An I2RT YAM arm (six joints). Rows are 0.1 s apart.
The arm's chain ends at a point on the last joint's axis. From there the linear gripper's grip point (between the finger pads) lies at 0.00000 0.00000 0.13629 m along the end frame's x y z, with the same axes.
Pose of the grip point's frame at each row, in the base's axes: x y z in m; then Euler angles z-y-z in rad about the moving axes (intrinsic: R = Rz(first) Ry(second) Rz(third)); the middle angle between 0 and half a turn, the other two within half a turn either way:
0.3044 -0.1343 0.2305 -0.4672 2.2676 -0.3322
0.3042 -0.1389 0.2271 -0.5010 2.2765 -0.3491
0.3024 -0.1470 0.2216 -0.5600 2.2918 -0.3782
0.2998 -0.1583 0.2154 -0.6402 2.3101 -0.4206
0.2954 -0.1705 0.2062 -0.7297 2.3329 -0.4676
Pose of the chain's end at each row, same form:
0.2111 -0.0872 0.3180 -0.4672 2.2676 -0.3322
0.2132 -0.0891 0.3155 -0.5010 2.2765 -0.3491
0.2157 -0.0926 0.3116 -0.5600 2.2918 -0.3782
0.2190 -0.0981 0.3072 -0.6402 2.3101 -0.4206
0.2219 -0.1048 0.3003 -0.7297 2.3329 -0.4676

